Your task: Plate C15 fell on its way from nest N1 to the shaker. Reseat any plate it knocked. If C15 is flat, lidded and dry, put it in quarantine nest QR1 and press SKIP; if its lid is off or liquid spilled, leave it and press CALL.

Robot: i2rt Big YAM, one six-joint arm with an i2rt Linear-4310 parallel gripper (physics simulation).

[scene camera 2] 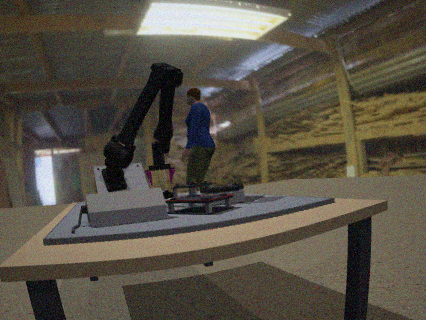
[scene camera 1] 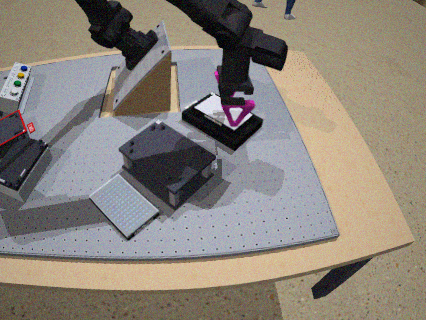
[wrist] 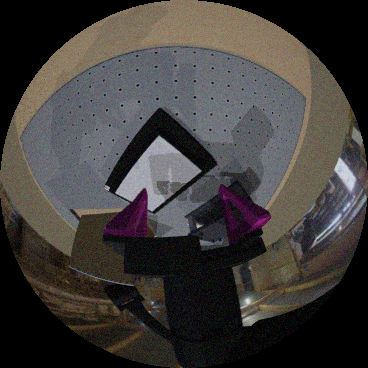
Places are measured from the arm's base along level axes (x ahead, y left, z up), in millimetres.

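Pixels of known places: gripper, fingertip midpoint: (scene camera 2: 161,185) (scene camera 1: 230,112) (wrist: 183,189); arm's base, origin of the base link: (scene camera 2: 113,180) (scene camera 1: 142,50) (wrist: 102,258).
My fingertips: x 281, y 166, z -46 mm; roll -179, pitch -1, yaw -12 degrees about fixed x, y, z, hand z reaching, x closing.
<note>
Ahead of a thing's pixels: the offset from my fingertips to its middle. "pt": to the spot under its first point.
My gripper (scene camera 1: 227,107) (scene camera 2: 161,181) (wrist: 183,189) is open and empty, with magenta fingers. It hangs over a black tray-like block @(41 mm back, 0 mm left, 50 mm down) (scene camera 1: 200,122) (wrist: 182,142) holding a white-topped rectangular plate @(41 mm back, 0 mm left, 34 mm down) (scene camera 1: 212,107) (wrist: 155,170); the fingers partly cover it in scene camera 1. A pale plate with a grid of wells @(pt 161 mm ahead, 266 mm right, 49 mm down) (scene camera 1: 125,205) lies low on the board, against the near left side of a dark two-deck stand (scene camera 1: 167,160) (wrist: 220,205). No label reads on either plate, and I cannot tell whether the pale one has its lid. No liquid can be made out around it.
A box with blue, yellow, green and white buttons @(pt 331 mm back, 591 mm right, 5 mm up) (scene camera 1: 17,82) stands at the far left. Near it are a red-edged platform @(pt 137 mm back, 576 mm right, 25 mm down) (scene camera 1: 11,127) and a grey block with a dark top @(pt 25 mm ahead, 507 mm right, 10 mm down) (scene camera 1: 21,162). The arm's wedge mount (scene camera 1: 150,85) stands behind. A person (scene camera 2: 199,135) is beyond the table.
</note>
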